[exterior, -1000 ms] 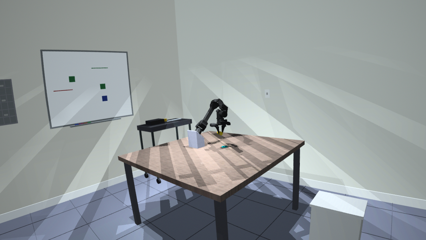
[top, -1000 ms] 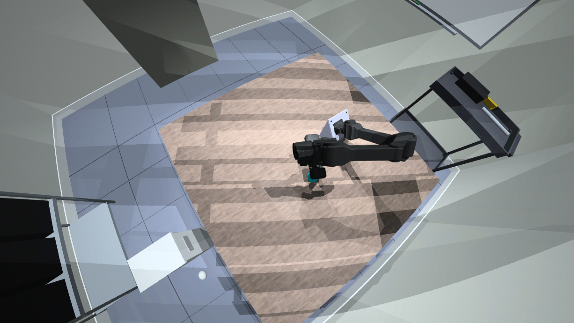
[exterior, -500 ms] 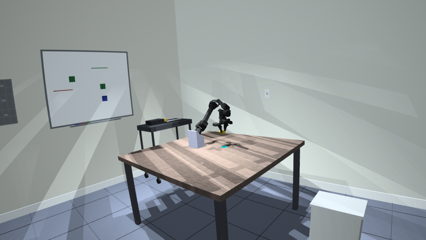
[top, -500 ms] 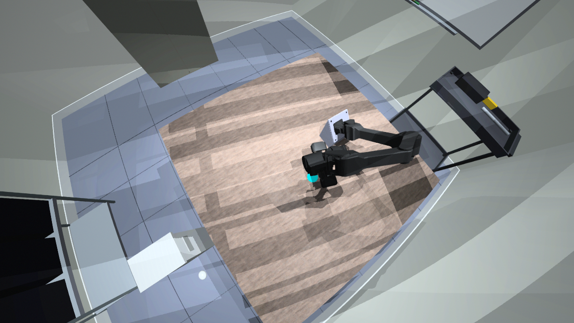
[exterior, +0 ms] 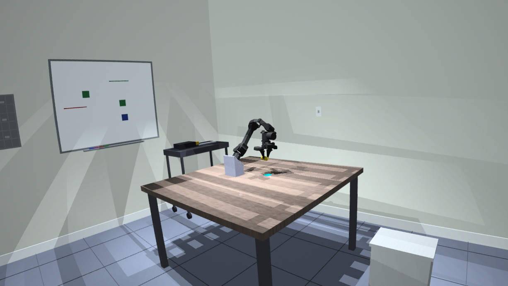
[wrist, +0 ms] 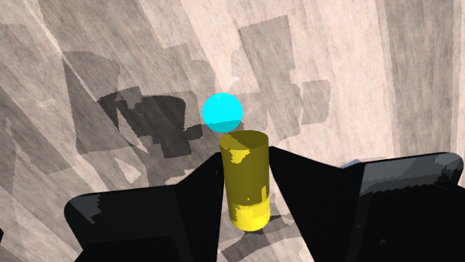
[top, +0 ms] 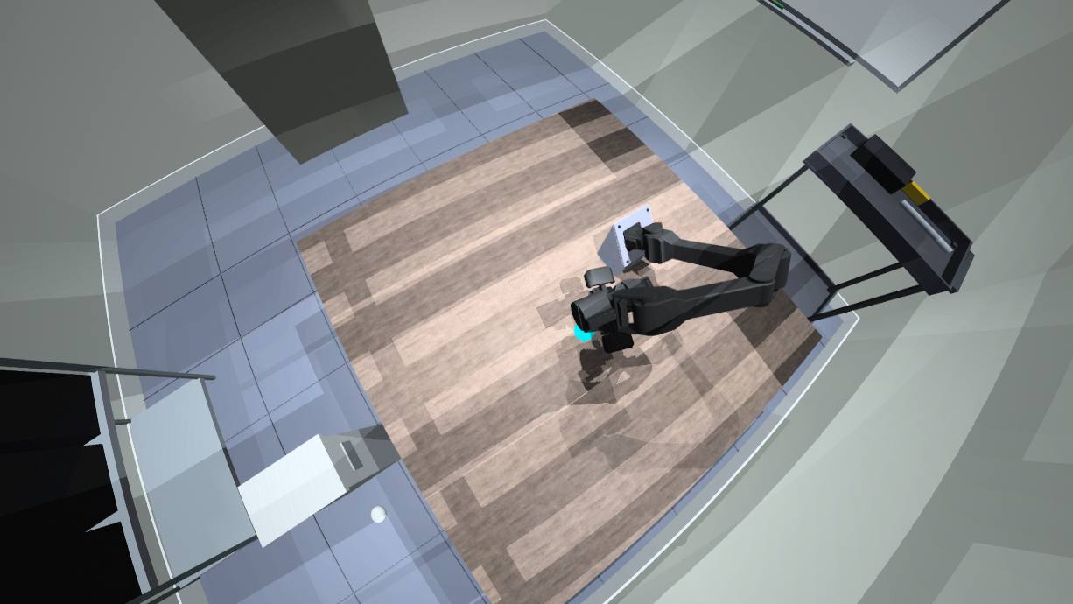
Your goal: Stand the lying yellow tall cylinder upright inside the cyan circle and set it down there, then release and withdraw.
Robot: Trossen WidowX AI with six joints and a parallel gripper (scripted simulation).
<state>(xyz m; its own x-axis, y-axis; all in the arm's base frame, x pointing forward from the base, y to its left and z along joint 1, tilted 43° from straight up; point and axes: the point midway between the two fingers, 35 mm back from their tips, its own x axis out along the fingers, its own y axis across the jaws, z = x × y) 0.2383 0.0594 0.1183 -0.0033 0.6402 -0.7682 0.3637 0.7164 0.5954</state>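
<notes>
Now: the cyan circle 140 mm below my gripper tip, 10 mm to the left of it and 10 mm ahead of it. The rest, counted from my gripper tip: yellow tall cylinder (20 mm behind, 10 mm to the left).
</notes>
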